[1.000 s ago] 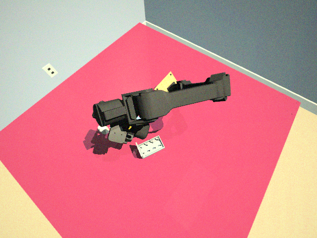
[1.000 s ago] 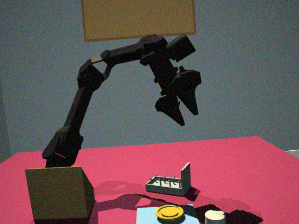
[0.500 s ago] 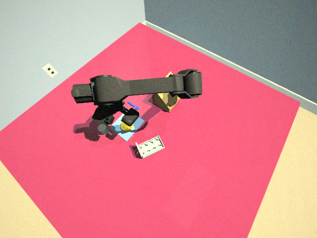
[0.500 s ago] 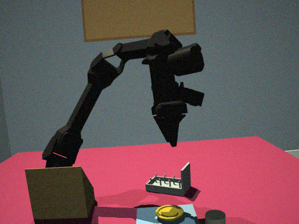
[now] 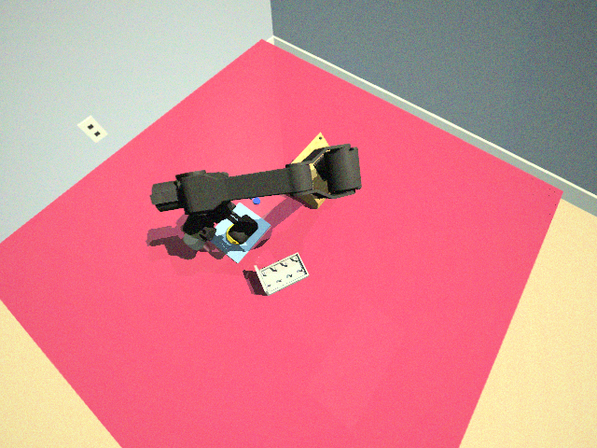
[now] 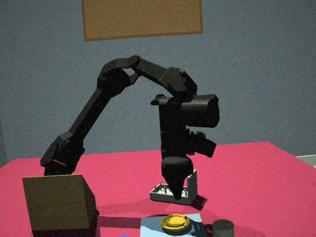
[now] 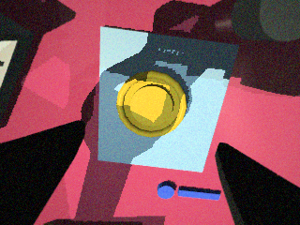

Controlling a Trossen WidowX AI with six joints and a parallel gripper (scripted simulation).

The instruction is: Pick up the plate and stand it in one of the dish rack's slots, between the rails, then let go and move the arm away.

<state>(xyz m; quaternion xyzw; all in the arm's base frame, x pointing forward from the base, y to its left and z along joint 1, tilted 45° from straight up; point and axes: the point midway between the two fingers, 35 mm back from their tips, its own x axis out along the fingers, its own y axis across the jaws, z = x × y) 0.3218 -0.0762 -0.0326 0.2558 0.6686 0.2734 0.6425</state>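
Now: the plate 1 cm behind my gripper tip and 8 cm below it. The rest, counted from my gripper tip: light blue sheet: 2 cm behind, 1 cm to the right, 9 cm below; blue spoon: 13 cm behind, 6 cm to the right, 9 cm below; cream cup: 9 cm ahead, 8 cm to the right, 7 cm below.
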